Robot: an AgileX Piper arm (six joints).
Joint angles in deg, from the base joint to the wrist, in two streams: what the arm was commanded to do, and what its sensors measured. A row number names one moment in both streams.
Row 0, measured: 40.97 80.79 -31.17 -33.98 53.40 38.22
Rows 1 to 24, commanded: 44.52 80.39 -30.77 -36.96 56.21 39.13; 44.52 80.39 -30.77 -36.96 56.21 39.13; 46.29 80.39 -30.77 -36.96 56.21 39.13; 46.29 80.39 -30.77 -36.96 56.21 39.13; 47.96 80.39 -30.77 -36.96 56.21 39.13; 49.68 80.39 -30.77 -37.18 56.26 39.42; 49.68 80.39 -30.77 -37.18 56.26 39.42; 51.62 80.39 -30.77 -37.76 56.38 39.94; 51.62 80.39 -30.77 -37.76 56.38 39.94; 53.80 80.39 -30.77 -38.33 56.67 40.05; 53.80 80.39 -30.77 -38.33 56.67 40.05; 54.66 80.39 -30.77 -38.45 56.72 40.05; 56.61 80.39 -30.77 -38.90 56.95 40.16; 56.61 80.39 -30.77 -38.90 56.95 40.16; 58.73 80.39 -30.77 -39.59 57.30 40.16; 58.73 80.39 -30.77 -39.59 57.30 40.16; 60.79 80.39 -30.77 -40.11 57.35 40.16; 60.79 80.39 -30.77 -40.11 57.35 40.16; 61.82 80.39 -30.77 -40.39 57.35 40.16; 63.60 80.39 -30.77 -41.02 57.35 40.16; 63.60 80.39 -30.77 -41.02 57.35 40.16; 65.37 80.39 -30.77 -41.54 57.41 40.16; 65.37 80.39 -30.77 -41.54 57.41 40.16; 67.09 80.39 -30.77 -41.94 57.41 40.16
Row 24, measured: 64.92 80.79 -31.11 -37.87 54.60 39.65
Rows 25 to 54, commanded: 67.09 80.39 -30.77 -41.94 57.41 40.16; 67.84 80.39 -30.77 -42.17 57.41 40.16; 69.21 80.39 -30.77 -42.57 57.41 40.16; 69.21 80.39 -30.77 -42.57 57.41 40.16; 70.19 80.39 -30.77 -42.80 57.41 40.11; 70.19 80.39 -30.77 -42.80 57.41 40.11; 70.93 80.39 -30.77 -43.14 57.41 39.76; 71.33 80.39 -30.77 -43.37 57.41 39.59; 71.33 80.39 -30.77 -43.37 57.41 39.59; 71.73 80.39 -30.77 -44.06 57.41 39.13; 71.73 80.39 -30.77 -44.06 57.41 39.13; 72.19 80.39 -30.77 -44.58 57.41 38.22; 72.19 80.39 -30.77 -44.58 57.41 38.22; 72.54 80.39 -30.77 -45.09 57.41 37.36; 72.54 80.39 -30.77 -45.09 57.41 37.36; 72.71 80.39 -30.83 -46.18 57.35 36.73; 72.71 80.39 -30.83 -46.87 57.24 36.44; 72.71 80.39 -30.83 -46.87 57.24 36.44; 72.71 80.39 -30.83 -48.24 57.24 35.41; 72.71 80.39 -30.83 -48.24 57.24 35.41; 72.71 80.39 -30.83 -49.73 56.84 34.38; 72.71 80.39 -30.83 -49.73 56.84 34.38; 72.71 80.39 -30.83 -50.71 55.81 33.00; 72.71 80.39 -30.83 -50.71 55.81 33.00; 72.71 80.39 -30.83 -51.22 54.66 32.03; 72.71 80.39 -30.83 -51.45 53.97 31.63; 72.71 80.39 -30.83 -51.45 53.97 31.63; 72.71 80.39 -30.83 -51.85 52.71 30.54; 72.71 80.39 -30.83 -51.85 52.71 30.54; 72.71 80.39 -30.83 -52.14 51.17 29.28
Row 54, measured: 72.65 80.79 -31.11 -48.19 51.34 31.46
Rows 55 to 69, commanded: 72.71 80.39 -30.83 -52.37 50.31 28.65; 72.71 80.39 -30.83 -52.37 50.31 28.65; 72.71 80.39 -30.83 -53.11 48.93 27.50; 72.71 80.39 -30.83 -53.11 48.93 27.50; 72.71 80.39 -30.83 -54.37 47.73 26.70; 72.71 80.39 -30.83 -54.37 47.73 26.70; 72.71 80.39 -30.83 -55.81 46.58 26.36; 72.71 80.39 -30.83 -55.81 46.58 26.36; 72.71 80.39 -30.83 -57.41 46.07 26.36; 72.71 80.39 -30.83 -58.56 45.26 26.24; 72.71 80.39 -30.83 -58.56 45.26 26.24; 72.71 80.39 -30.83 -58.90 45.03 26.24; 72.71 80.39 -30.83 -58.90 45.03 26.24; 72.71 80.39 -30.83 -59.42 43.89 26.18; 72.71 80.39 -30.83 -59.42 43.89 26.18
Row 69, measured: 72.65 80.79 -31.00 -55.00 43.72 26.93
